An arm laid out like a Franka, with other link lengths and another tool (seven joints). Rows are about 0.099 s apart.
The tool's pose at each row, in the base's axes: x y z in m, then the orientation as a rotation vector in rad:
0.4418, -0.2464, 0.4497, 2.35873, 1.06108, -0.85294
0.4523, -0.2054, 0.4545, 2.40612, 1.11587, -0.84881
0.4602, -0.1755, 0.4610, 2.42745, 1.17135, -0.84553
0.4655, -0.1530, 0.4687, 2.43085, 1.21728, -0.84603
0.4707, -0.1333, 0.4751, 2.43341, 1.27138, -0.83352
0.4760, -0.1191, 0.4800, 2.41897, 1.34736, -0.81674
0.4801, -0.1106, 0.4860, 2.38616, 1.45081, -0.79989
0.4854, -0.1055, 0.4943, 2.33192, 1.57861, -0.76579
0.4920, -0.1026, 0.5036, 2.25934, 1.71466, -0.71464
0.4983, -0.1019, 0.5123, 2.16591, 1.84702, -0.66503
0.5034, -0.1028, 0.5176, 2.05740, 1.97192, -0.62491
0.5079, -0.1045, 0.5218, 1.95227, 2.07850, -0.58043
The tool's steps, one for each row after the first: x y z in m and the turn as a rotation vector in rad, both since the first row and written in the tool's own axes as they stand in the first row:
0.0235, -0.0169, -0.0313, 0.03933, 0.04118, -0.03584
0.0387, -0.0286, -0.0563, 0.05944, 0.06890, -0.07310
0.0479, -0.0377, -0.0770, 0.06706, 0.08327, -0.10511
0.0565, -0.0452, -0.0951, 0.06930, 0.10609, -0.13990
0.0633, -0.0493, -0.1088, 0.06018, 0.12942, -0.19000
0.0658, -0.0508, -0.1197, 0.04326, 0.15295, -0.26077
0.0656, -0.0489, -0.1306, 0.01030, 0.18411, -0.34781
0.0643, -0.0445, -0.1414, -0.03671, 0.22072, -0.44124
0.0620, -0.0390, -0.1504, -0.09278, 0.24949, -0.53799
0.0606, -0.0339, -0.1556, -0.15096, 0.26787, -0.63697
0.0592, -0.0288, -0.1593, -0.20840, 0.28680, -0.72521

